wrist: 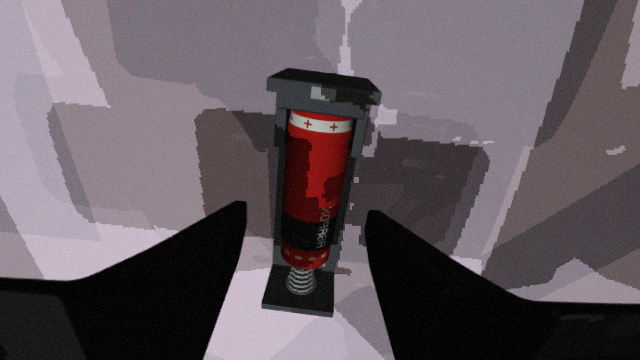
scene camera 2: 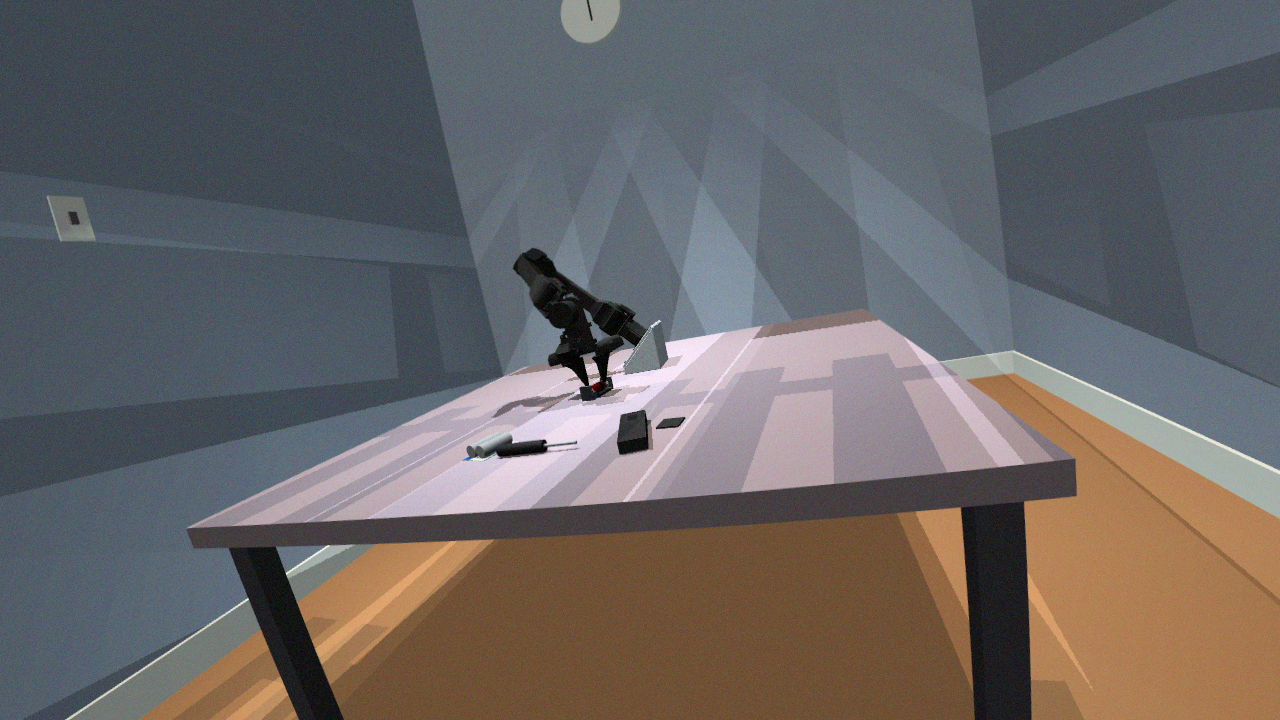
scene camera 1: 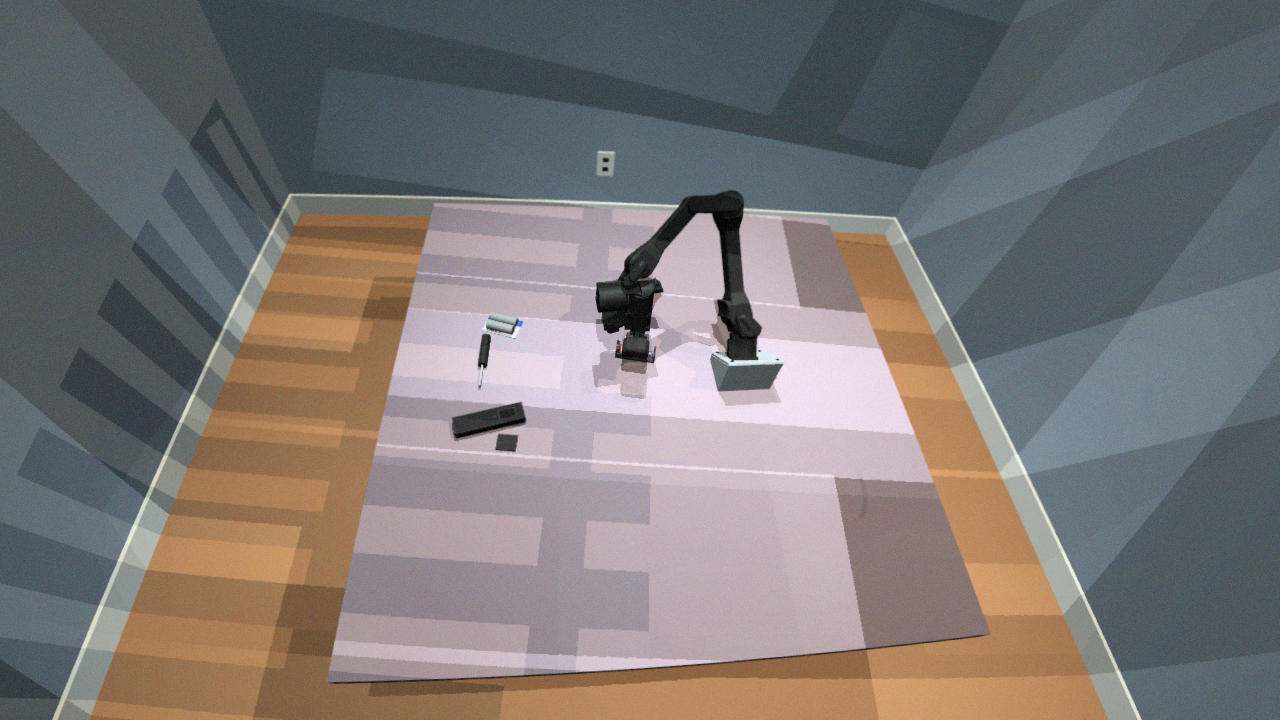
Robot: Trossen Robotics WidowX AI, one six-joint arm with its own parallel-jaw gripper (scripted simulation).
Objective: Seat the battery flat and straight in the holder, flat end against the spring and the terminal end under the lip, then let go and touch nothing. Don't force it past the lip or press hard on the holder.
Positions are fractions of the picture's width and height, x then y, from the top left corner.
Scene:
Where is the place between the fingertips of my gripper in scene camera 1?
0.50, 0.49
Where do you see a black remote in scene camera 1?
At 0.36, 0.59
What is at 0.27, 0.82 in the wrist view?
My gripper.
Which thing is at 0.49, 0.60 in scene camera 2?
A black remote.

